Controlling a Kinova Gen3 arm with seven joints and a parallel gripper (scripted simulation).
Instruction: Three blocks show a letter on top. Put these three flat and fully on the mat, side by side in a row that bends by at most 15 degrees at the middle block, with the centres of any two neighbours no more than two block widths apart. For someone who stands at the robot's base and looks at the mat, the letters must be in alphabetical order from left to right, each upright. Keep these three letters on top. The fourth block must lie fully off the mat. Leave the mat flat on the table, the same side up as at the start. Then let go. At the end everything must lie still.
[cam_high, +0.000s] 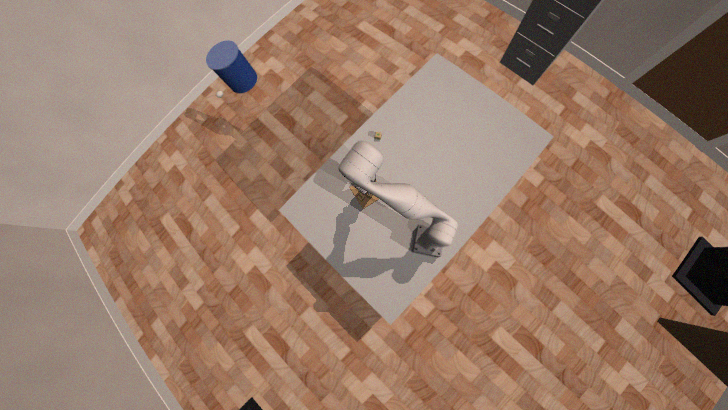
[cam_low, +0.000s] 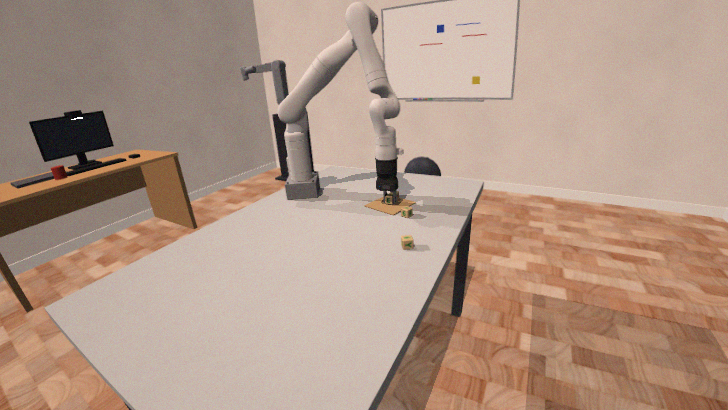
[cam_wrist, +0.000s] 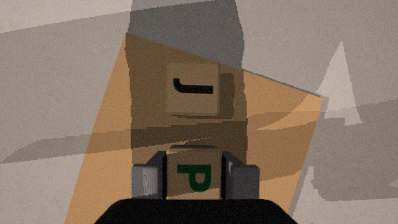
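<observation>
My hand is 20 mm above the tan mat. Round my hand: X block (100 mm ahead, 70 mm to the right, 10 mm below).
</observation>
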